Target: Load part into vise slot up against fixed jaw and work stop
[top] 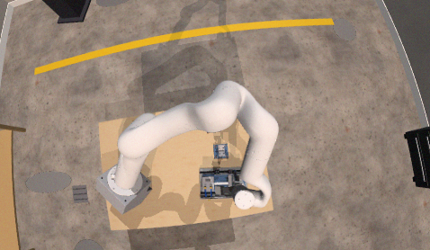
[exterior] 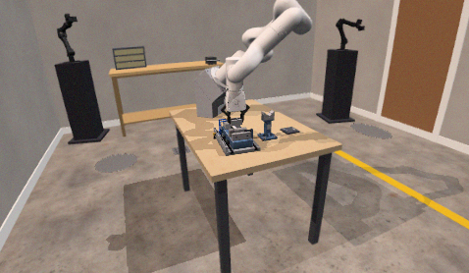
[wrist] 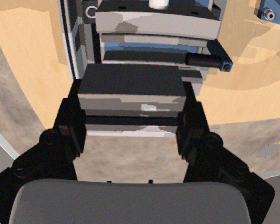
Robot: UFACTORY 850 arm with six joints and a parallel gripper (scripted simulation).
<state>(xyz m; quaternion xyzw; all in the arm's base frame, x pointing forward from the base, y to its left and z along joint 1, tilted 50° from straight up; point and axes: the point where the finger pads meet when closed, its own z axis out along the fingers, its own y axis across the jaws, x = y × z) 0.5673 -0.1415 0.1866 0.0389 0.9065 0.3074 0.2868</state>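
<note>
The grey vise jaw lies 80 mm below my hand, 30 mm behind it and 20 mm to the left of it. The rest, counted from my hand: white cylinder rod (90 mm behind, 80 mm below, 10 mm to the left); then work stop (70 mm to the left, 70 mm below, 10 mm behind); then part (10 mm below).
</note>
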